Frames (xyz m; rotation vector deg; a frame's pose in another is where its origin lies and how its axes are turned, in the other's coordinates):
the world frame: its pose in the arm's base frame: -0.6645 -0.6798 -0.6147 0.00 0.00 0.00
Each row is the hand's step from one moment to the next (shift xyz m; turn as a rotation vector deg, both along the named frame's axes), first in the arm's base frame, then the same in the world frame.
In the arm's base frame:
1: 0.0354 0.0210 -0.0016 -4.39 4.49 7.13
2: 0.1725 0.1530 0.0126 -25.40 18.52 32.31
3: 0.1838 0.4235 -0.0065 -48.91 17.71 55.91
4: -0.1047 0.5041 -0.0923 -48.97 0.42 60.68
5: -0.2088 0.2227 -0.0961 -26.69 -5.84 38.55
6: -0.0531 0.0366 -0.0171 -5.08 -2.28 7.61
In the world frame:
1: 0.0354 0.0210 -0.0016 -4.39 4.49 7.13
2: 0.1725 0.1530 0.0126 -25.40 18.52 32.31
3: 0.1838 0.4235 -0.0065 -48.91 17.71 55.91
4: -0.1047 0.5041 -0.0923 -48.97 0.42 60.68
5: -0.2088 0.2227 -0.0961 -26.69 -5.84 38.55
6: -0.0531 0.0366 -0.0171 -5.08 -2.28 7.61

